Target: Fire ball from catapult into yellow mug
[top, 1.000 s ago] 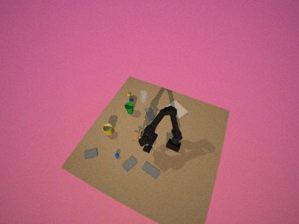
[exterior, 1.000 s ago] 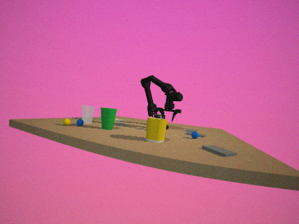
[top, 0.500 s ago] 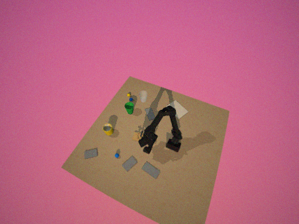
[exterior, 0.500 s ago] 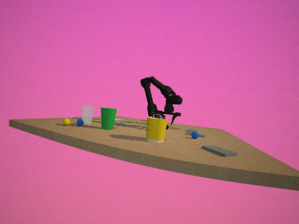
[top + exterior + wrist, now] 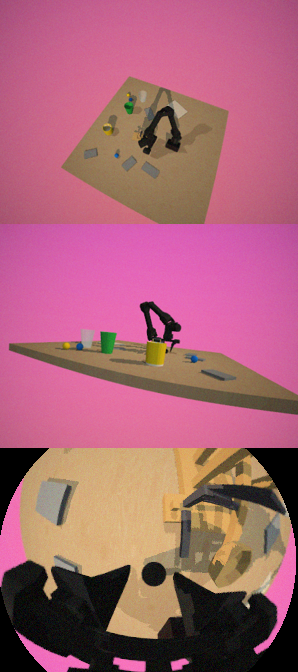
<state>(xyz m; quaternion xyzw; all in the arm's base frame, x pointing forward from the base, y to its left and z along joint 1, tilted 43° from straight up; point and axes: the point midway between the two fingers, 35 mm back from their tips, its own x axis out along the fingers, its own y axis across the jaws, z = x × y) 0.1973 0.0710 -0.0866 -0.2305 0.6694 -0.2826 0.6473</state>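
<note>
Right now my gripper tip is 100 mm short of the wooden catapult, 50 mm to the left of it and 40 mm below it. Also, from my gripper tip: small black ball: right at my gripper tip; then yellow mug: 450 mm ahead, 20 mm above; then green cup: 360 mm ahead, 300 mm to the right, 20 mm above.
</note>
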